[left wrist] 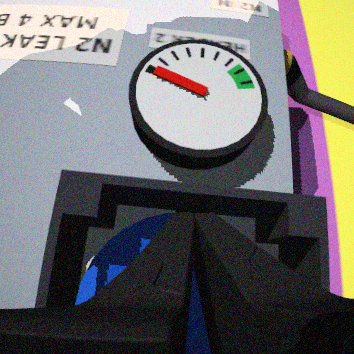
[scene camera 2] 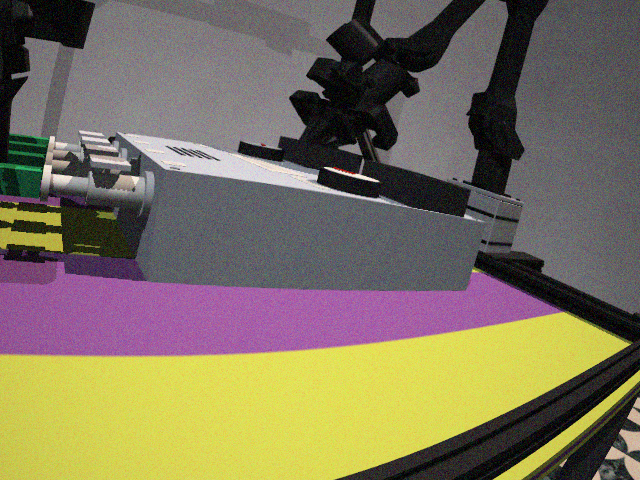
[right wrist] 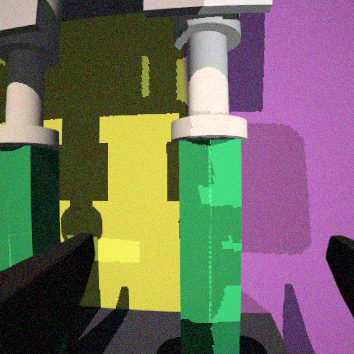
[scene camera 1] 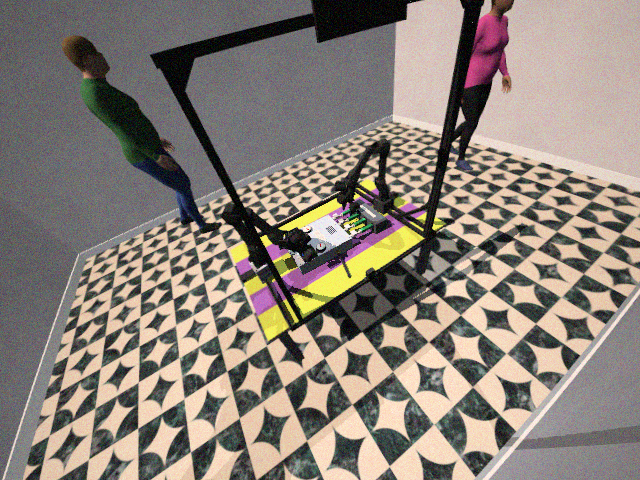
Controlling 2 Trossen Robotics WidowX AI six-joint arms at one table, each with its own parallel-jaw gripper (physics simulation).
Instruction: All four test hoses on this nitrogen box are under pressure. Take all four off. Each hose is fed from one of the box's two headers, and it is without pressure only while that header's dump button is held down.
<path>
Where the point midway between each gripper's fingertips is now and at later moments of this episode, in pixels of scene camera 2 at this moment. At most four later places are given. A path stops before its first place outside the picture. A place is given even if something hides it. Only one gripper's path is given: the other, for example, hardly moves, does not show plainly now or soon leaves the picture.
The left gripper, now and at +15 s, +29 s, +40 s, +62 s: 295,154; 295,154; 295,154; 381,127; 387,193
</path>
